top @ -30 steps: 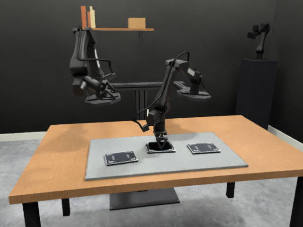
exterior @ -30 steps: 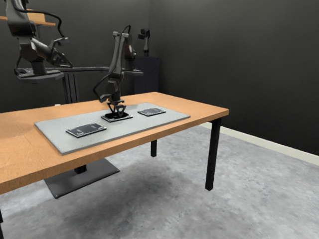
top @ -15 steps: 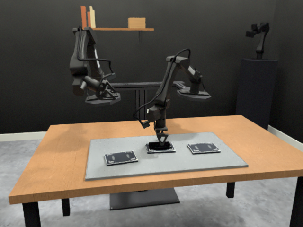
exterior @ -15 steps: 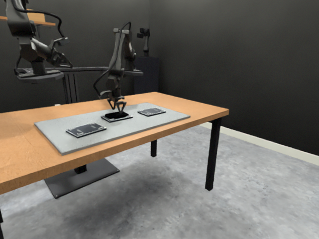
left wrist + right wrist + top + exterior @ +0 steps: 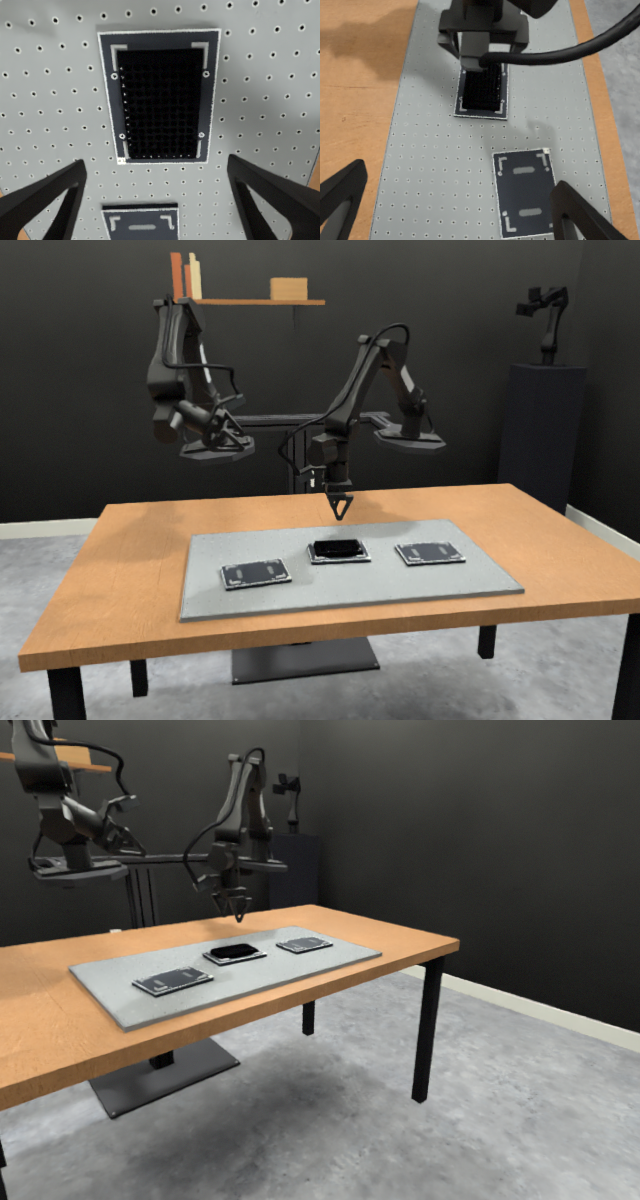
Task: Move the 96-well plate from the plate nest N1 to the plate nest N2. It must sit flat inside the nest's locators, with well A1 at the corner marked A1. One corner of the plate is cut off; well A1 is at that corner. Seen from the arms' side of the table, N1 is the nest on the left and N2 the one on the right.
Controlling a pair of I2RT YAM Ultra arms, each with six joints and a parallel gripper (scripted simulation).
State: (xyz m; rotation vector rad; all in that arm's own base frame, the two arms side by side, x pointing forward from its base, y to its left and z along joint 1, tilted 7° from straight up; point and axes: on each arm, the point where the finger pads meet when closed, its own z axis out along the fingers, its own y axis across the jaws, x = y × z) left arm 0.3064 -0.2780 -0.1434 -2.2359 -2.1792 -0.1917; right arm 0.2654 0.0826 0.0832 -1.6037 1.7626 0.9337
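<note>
The black 96-well plate lies 10 mm ahead of my right hand, 260 mm to the left of it and 320 mm below it. Also, from my right hand: plate nest (10 mm ahead, 260 mm to the left, 330 mm below).
</note>
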